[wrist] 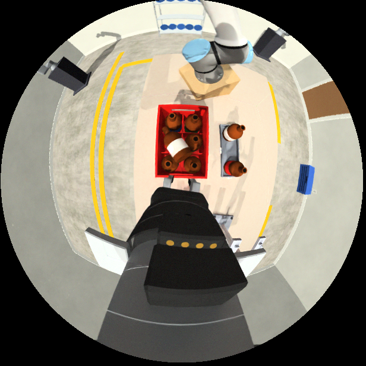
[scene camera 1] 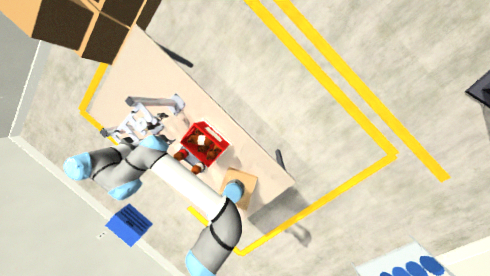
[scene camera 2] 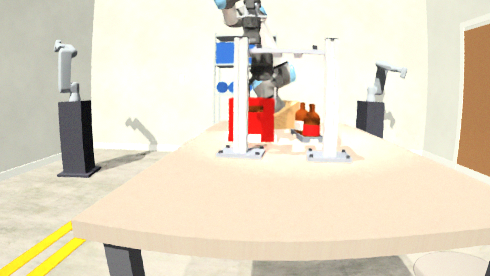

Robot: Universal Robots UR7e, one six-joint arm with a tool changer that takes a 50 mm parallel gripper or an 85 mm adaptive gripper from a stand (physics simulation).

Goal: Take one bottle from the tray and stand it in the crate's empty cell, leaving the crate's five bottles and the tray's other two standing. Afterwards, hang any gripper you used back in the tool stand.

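Places are measured from the arm's base along level axes (x back, y right, z up), in centimetres.
Where they show: hand at its tool point: (scene camera 2: 251,14).
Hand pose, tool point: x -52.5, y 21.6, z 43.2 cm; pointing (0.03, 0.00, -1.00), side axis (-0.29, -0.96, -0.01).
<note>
Each offset is from my tool point to the centre of the thing.
The red crate {dx +14.2, dy -2.5, dz -44.5 cm} (scene camera 1: 218,152) (scene camera 2: 265,125) (wrist: 158,150) stands on the table with several upright bottles. A white-labelled bottle {dx +14.4, dy +0.8, dz -41.2 cm} (scene camera 1: 201,140) (wrist: 177,147) lies aslant over its middle-left part, its neck apparently toward the upper left in the wrist view. The grey tray (wrist: 230,151) beside the crate holds a standing white-labelled bottle {dx +18.0, dy -28.0, dz -45.0 cm} (scene camera 2: 300,120) (wrist: 233,132) and a standing red-labelled bottle {dx +0.3, dy -26.4, dz -45.0 cm} (scene camera 2: 312,122) (wrist: 235,168). My gripper (wrist: 181,184) is open and empty, its fingertips near the crate's lower edge in the wrist view. The scene cameras do not show its fingers clearly.
The tool stand (scene camera 1: 155,101) (scene camera 2: 331,100) is at the table's other part, beyond the crate from the arm's base. A wooden base block (scene camera 1: 248,181) (wrist: 225,85) stands near the crate. A blue box (scene camera 1: 129,225) (wrist: 305,179) is off to the side.
</note>
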